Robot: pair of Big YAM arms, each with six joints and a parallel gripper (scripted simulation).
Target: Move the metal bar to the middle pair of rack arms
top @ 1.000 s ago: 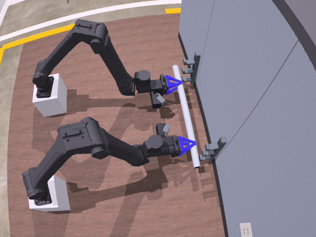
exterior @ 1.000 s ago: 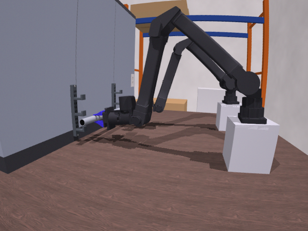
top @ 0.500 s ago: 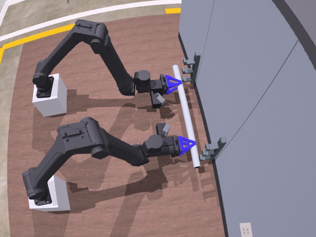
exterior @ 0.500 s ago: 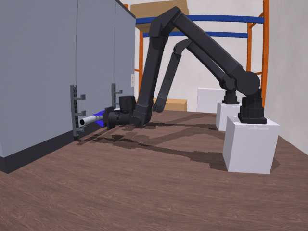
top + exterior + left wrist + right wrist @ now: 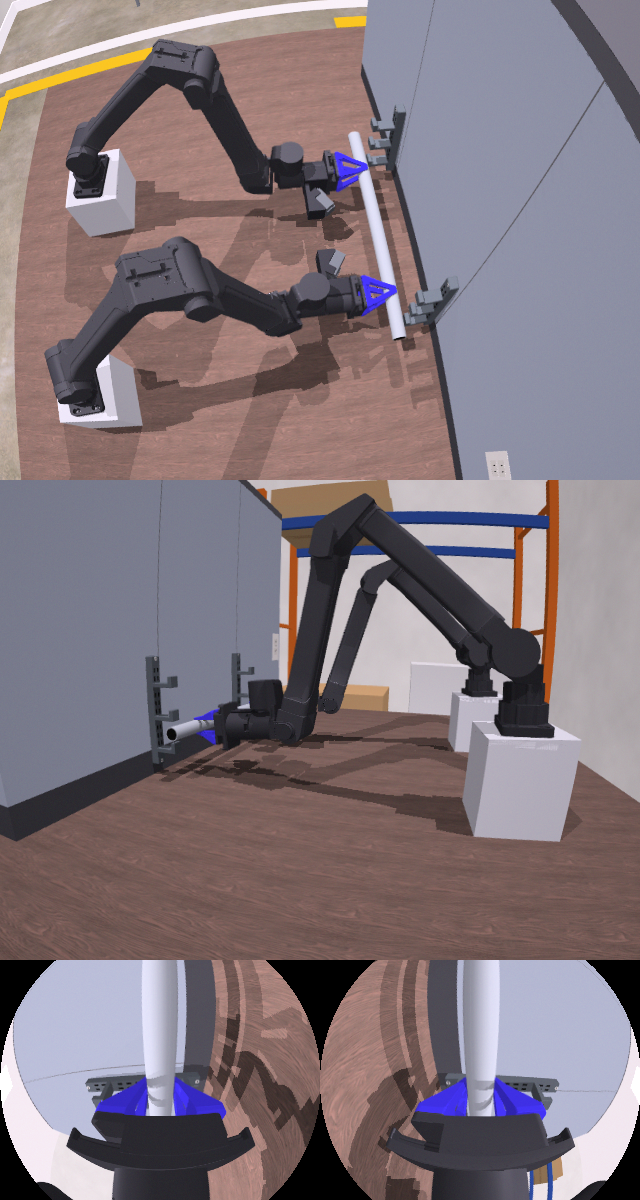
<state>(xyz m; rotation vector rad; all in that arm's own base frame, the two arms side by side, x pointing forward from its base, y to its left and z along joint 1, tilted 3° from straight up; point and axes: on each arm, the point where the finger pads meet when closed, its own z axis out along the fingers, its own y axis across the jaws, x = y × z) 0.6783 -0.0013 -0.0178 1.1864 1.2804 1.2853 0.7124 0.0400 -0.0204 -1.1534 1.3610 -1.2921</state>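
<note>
My left hand is 150 mm to the left of the metal bar and 10 mm short of it. Also, from my left hand: grey wall panel (340 mm above, 250 mm ahead, 170 mm to the right).
My right gripper is now 10 mm past the metal bar and 150 mm to the right of it. Also, from my right hand: grey wall panel: 240 mm ahead, 130 mm to the left, 340 mm above.
</note>
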